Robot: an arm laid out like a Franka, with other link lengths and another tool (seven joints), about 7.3 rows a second.
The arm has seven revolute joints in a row. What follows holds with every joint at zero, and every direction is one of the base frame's. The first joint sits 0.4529 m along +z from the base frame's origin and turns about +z. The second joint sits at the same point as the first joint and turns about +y. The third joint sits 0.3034 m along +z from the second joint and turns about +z. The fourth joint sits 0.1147 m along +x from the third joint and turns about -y. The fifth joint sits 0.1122 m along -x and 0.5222 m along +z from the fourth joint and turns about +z. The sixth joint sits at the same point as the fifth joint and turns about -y. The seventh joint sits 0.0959 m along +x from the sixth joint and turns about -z. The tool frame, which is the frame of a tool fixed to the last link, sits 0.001 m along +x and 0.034 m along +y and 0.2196 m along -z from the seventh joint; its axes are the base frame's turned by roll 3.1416, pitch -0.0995 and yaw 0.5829 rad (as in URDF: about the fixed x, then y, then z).
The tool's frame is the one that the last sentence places.
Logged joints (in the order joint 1, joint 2, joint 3, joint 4, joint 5, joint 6, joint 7), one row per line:
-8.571, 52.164, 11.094, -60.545, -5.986, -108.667, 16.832
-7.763, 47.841, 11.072, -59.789, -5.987, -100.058, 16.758
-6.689, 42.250, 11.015, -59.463, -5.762, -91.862, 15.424
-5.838, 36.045, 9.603, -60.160, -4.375, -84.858, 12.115
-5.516, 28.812, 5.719, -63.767, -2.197, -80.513, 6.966
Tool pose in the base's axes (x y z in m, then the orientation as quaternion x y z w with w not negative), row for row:
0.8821, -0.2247, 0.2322, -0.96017, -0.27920, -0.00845, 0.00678
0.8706, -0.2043, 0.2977, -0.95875, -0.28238, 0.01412, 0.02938
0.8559, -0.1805, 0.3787, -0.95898, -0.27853, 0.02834, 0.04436
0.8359, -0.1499, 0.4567, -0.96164, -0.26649, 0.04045, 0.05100
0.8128, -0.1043, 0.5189, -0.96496, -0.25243, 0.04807, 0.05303
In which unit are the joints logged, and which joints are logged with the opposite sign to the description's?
The joints are logged in degrees. Opposite sign: joint 3, joint 5, joint 6, joint 7.
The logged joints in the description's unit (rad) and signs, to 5 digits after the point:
-0.14959, 0.91043, -0.19363, -1.05671, 0.10448, 1.89660, -0.29377
-0.13549, 0.83498, -0.19324, -1.04351, 0.10449, 1.74634, -0.29248
-0.11675, 0.73740, -0.19225, -1.03783, 0.10057, 1.60329, -0.26920
-0.10189, 0.62910, -0.16760, -1.04999, 0.07636, 1.48105, -0.21145
-0.09627, 0.50286, -0.09982, -1.11294, 0.03834, 1.40522, -0.12158

